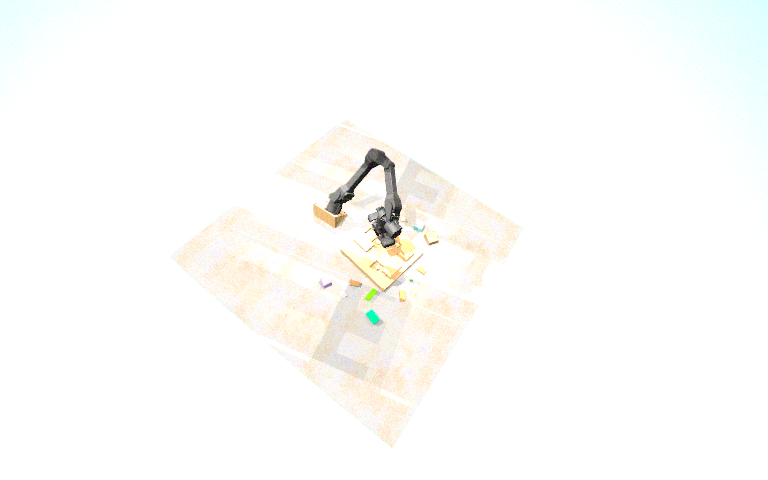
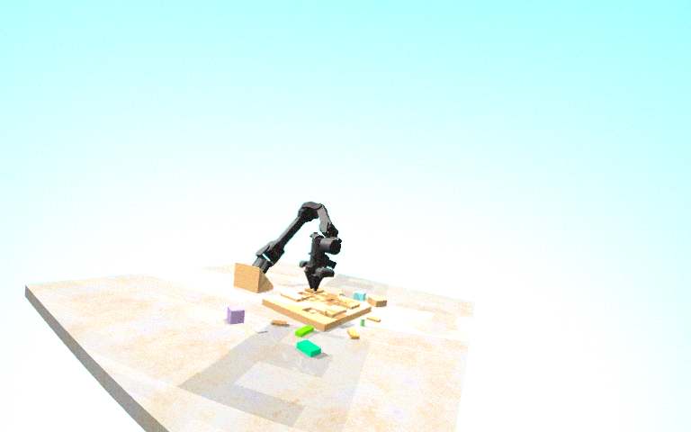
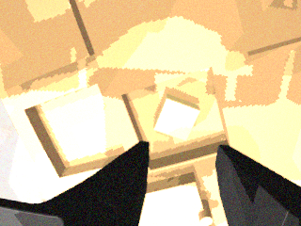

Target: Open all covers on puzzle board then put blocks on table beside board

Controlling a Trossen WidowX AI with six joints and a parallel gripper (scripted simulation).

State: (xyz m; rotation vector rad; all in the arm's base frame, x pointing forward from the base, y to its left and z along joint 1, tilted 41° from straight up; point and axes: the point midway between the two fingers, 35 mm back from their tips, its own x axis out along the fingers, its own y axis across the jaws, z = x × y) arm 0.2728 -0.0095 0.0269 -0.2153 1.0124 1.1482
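The tan puzzle board lies 50 mm ahead of my gripper tip, 40 mm below it and 10 mm to the right of it. The rest, counted from my gripper tip: light cyan block (210 mm to the left, 130 mm ahead, 40 mm below); purple cube (320 mm to the right, 90 mm behind, 30 mm below); bright green bar (250 mm to the right, 110 mm ahead, 50 mm below).
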